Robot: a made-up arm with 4 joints.
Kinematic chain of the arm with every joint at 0, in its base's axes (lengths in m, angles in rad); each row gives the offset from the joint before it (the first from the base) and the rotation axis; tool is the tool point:
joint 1: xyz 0 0 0.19 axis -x
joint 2: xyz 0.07 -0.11 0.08 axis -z
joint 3: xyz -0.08 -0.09 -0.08 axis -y
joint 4: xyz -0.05 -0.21 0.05 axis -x
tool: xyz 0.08 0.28 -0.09
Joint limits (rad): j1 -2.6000..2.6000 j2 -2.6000..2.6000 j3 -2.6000..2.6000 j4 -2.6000..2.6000
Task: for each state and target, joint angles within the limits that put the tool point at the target. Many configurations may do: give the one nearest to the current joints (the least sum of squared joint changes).
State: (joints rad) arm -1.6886 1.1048 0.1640 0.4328
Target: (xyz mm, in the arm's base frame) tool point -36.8 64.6 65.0
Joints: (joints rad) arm -1.0776 0.8002 -0.3980 0.2777
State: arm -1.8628 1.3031 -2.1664 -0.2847
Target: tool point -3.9 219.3 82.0
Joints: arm -1.9789 1.6875 -2.2064 -0.9535
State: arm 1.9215 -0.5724 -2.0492 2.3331
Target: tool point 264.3 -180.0 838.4
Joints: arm 1.3212 -0.5339 -2.0247 2.5590
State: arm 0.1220 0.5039 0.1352 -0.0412
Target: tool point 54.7 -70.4 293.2
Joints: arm 0.4571 0.6379 -0.4913 -0.4332
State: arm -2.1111 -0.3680 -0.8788 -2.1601
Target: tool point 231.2 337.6 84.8
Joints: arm -2.6000 0.3126 -1.7441 -1.4339
